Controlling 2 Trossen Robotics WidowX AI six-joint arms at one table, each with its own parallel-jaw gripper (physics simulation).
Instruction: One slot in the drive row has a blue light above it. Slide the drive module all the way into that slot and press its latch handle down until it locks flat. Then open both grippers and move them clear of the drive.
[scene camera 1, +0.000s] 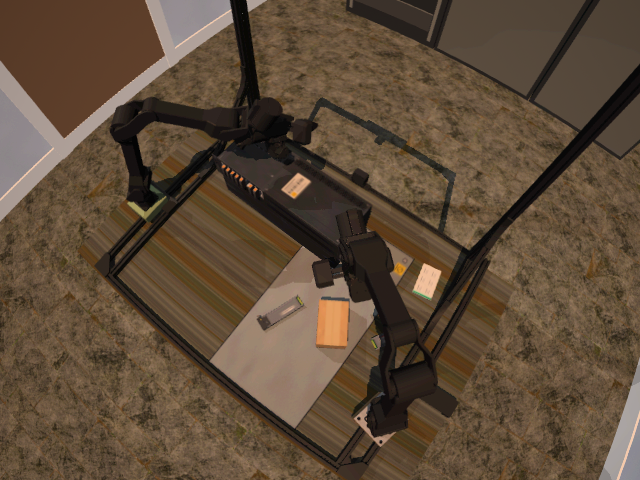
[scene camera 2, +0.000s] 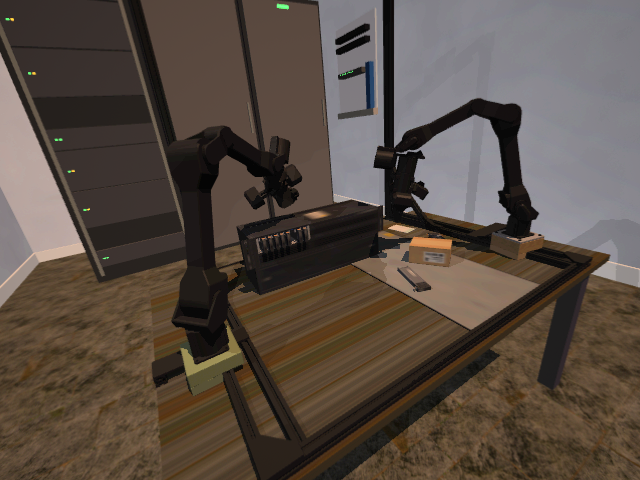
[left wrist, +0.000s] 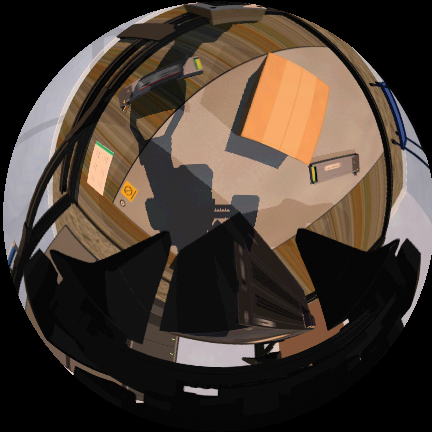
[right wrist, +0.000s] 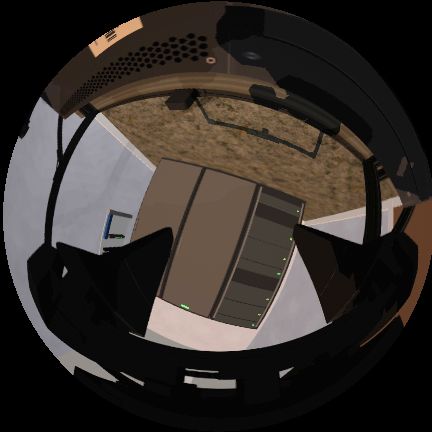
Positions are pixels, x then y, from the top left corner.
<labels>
My left gripper (scene camera 1: 348, 272) is open, holding nothing. My right gripper (scene camera 1: 305, 121) is open, with nothing in its grasp.
</labels>
